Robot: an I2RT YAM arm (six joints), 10 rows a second.
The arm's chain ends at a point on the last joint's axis. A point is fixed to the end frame.
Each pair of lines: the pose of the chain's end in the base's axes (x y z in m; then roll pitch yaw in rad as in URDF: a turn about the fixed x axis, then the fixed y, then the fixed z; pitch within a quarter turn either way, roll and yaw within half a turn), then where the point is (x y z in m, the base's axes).
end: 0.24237, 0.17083, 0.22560, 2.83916, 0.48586, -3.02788
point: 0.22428 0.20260 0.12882
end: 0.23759, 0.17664, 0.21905, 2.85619, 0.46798, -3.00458
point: 0.21749 0.20644 0.12204
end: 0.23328, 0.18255, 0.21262, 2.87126, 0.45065, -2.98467
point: 0.21132 0.21053 0.11547
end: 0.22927, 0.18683, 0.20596, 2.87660, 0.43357, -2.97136
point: 0.20545 0.21382 0.10897
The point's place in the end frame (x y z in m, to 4 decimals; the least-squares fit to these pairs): 0.0579 0.0086 0.0853
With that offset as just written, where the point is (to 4 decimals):
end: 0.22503, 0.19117, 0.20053, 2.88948, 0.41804, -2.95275
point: 0.1996 0.2164 0.1035
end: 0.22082, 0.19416, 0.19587, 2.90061, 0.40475, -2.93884
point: 0.1941 0.2180 0.0988
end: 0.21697, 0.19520, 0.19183, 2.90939, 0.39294, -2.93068
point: 0.1891 0.2179 0.0948
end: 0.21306, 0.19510, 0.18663, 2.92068, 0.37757, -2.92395
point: 0.1839 0.2164 0.0897
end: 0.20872, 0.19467, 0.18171, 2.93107, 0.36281, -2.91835
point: 0.1784 0.2147 0.0849
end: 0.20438, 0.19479, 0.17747, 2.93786, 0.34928, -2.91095
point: 0.1728 0.2138 0.0808
